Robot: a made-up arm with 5 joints.
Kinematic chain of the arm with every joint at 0, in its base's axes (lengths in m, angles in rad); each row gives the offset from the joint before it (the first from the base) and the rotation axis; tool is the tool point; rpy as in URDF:
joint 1: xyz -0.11 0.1 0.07 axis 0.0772 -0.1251 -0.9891
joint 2: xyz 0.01 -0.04 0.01 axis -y
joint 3: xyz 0.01 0 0.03 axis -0.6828 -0.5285 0.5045
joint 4: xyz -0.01 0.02 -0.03 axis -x
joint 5: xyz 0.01 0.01 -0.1 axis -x
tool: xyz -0.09 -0.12 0.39 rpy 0 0 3.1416
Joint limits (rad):
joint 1: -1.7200..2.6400
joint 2: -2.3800..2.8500
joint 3: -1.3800..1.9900
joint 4: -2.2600..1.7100
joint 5: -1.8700..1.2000
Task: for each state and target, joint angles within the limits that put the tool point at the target. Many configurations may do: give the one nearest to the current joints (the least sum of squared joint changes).
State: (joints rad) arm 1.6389 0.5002 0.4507 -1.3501 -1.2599
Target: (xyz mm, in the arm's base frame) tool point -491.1 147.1 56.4
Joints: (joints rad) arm 1.7914 0.5617 0.6687 -0.9315 -0.4649
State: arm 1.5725 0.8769 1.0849 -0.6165 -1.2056
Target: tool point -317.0 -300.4 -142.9
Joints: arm 1.4682 0.5928 0.8522 -0.8517 -1.7439
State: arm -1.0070 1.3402 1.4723 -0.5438 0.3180
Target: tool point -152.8 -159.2 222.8
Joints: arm -1.1246 0.5599 1.3650 -0.5626 0.2381
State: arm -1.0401 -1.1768 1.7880 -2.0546 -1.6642
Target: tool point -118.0 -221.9 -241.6
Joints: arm -1.0220 -1.0650 1.7368 -2.1239 -1.4532
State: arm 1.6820 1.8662 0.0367 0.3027 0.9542
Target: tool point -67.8 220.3 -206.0
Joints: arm 1.5126 2.3691 0.1033 -0.1359 0.3824
